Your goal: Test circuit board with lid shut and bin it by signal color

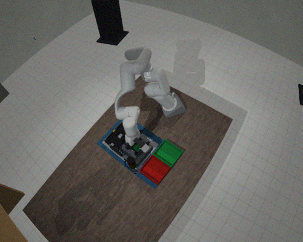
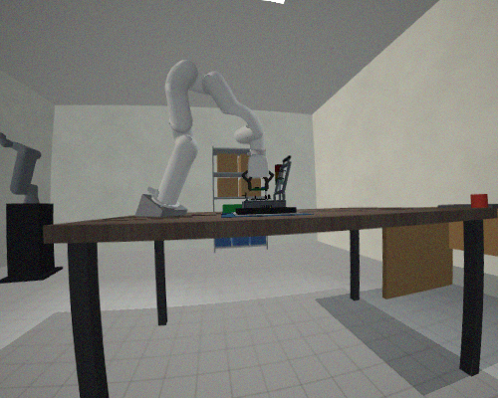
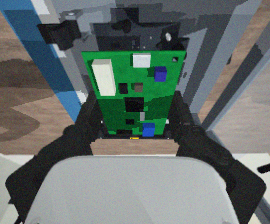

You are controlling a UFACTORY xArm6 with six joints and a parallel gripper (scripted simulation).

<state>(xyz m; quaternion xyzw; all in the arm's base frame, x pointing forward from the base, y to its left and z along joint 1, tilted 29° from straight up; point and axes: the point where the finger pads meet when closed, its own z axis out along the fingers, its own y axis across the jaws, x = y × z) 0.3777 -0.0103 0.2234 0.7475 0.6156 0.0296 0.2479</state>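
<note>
Now: hand 1 cm short of the tester plate and 5 cm above it. Round my hand: tester lid (12 cm ahead, 3 cm to the right, 6 cm above); black latch block (4 cm behind, 7 cm to the left, 3 cm below); green circuit board (right at my hand).
</note>
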